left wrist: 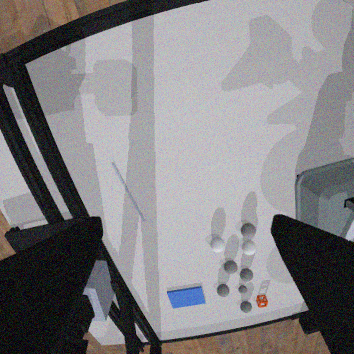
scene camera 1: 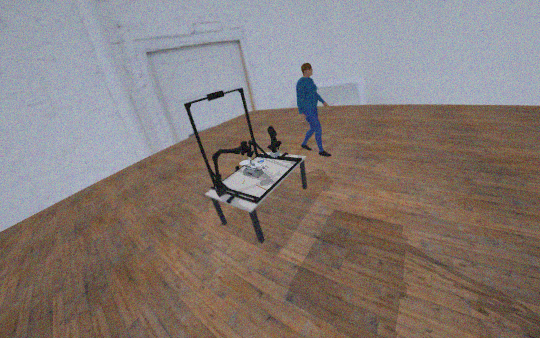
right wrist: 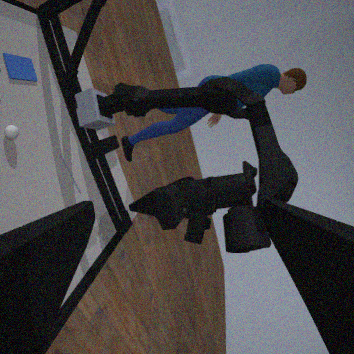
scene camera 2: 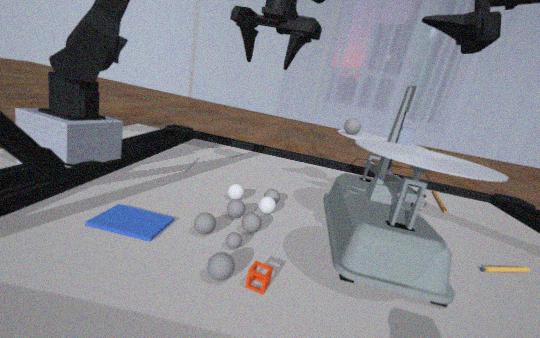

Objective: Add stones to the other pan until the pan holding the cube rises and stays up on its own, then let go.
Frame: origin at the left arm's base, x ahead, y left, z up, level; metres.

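Seen in the pictures: left gripper, fingertip midpoint: (left wrist: pixel 188 224) (scene camera 1: pixel 275 151) (right wrist: pixel 139 201) (scene camera 2: pixel 266 65); right gripper, fingertip midpoint: (scene camera 1: pixel 254 147) (right wrist: pixel 179 208); left arm's base, origin of the base link: (scene camera 1: pixel 274 151) (right wrist: pixel 104 106) (scene camera 2: pixel 73 115); right arm's base, origin of the base link: (scene camera 1: pixel 219 187).
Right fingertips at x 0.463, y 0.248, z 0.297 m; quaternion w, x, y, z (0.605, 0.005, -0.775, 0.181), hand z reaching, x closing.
Offsets run from my right fingertips to a thing's top centre.
The balance scale @(0.031 m ahead, 0.141 m right, 0.152 m down) (scene camera 2: pixel 395 250) (left wrist: pixel 317 195) stands at the right in scene camera 2. Its large white pan @(0.055 m ahead, 0.233 m right, 0.229 m down) (scene camera 2: pixel 440 162) slopes down to the right. A grey stone @(0.044 m back, 0.073 m right, 0.213 m down) (scene camera 2: pixel 352 126) rests on the other pan, mostly hidden behind. I cannot make out a cube on either pan. Several grey stones @(0.109 m back, 0.365 m right, 0.357 m down) (scene camera 2: pixel 221 266) @(0.126 m back, 0.251 m right, 0.357 m down) (left wrist: pixel 246 274) and two white stones @(0.133 m back, 0.175 m right, 0.357 m down) (scene camera 2: pixel 267 204) (left wrist: pixel 249 247) lie on the table left of the scale. My left gripper (scene camera 2: pixel 267 65) (left wrist: pixel 188 224) is open and empty, high above the table behind the stones. My right gripper (scene camera 2: pixel 434 21) is open and empty, high above the scale.
An orange open-frame cube @(0.070 m back, 0.352 m right, 0.365 m down) (scene camera 2: pixel 259 277) (left wrist: pixel 262 300) lies near the stones. A blue pad @(0.253 m back, 0.334 m right, 0.380 m down) (scene camera 2: pixel 130 221) (left wrist: pixel 187 297) (right wrist: pixel 20 67) lies farther left. Yellow sticks @(0.218 m ahead, 0.092 m right, 0.377 m down) (scene camera 2: pixel 505 269) lie beside the scale. The left arm's base box (scene camera 2: pixel 95 137) stands at back left. A person (scene camera 1: pixel 306 95) walks beyond the table.
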